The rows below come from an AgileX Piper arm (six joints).
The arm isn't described. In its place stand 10 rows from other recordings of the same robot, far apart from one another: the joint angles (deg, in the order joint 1, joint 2, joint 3, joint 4, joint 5, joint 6), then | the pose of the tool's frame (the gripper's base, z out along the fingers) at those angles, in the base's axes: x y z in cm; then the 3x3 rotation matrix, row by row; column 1 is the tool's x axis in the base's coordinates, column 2 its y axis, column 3 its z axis.
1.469, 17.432, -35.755, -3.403, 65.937, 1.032 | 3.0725, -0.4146, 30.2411; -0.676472, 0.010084, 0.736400; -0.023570, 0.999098, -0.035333; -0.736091, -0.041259, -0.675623
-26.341, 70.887, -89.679, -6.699, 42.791, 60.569 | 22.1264, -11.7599, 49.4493; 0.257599, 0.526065, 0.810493; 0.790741, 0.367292, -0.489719; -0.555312, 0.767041, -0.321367
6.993, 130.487, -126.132, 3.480, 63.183, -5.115 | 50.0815, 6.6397, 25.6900; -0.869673, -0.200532, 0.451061; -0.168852, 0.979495, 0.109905; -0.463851, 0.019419, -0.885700
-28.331, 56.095, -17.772, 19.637, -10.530, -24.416 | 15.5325, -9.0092, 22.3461; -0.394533, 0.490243, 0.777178; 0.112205, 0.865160, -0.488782; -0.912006, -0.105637, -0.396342
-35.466, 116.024, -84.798, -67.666, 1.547, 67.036 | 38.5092, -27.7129, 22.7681; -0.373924, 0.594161, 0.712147; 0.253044, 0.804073, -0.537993; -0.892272, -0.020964, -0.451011
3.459, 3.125, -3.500, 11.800, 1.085, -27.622 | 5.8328, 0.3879, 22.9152; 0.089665, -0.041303, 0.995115; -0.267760, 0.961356, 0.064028; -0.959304, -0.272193, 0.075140
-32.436, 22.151, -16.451, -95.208, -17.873, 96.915 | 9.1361, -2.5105, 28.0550; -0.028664, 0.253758, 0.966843; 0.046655, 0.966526, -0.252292; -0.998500, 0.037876, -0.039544
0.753, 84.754, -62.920, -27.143, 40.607, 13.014 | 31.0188, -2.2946, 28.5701; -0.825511, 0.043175, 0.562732; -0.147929, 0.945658, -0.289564; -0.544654, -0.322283, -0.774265
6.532, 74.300, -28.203, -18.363, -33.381, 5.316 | 24.9229, 4.4413, 24.2898; -0.104497, -0.305352, 0.946488; -0.187104, 0.940741, 0.282841; -0.976766, -0.147536, -0.155437
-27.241, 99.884, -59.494, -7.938, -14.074, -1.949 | 34.6642, -17.5026, 23.4013; -0.392556, 0.369095, 0.842418; 0.013636, 0.918178, -0.395934; -0.919627, -0.143939, -0.365469
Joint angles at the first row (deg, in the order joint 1, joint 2, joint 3, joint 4, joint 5, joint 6):
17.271 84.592 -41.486 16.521 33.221 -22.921
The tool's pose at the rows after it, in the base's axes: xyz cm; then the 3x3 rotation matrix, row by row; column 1 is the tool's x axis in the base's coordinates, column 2 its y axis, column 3 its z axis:
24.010, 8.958, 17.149; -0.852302, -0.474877, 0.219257; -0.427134, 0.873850, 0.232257; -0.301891, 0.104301, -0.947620
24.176, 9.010, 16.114; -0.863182, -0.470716, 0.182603; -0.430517, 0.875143, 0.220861; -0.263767, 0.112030, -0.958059
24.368, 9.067, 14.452; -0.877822, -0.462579, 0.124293; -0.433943, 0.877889, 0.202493; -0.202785, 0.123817, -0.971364
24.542, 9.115, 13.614; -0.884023, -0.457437, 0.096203; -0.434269, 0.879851, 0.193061; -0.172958, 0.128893, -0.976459
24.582, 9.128, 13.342; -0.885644, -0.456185, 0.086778; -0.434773, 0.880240, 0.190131; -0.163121, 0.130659, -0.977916
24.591, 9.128, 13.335; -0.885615, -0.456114, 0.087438; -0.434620, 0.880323, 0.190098; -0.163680, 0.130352, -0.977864
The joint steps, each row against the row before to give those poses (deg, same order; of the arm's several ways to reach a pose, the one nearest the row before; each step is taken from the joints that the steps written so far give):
0.000 3.187 -0.001 0.000 0.217 -0.001
0.001 2.307 0.002 0.000 -0.002 0.000
-0.002 3.685 0.000 0.000 -0.055 0.054
0.001 2.031 -0.247 -0.050 -0.048 0.127
0.001 0.642 -0.062 0.000 -0.001 0.001
-0.001 0.017 0.000 0.000 -0.054 -0.001

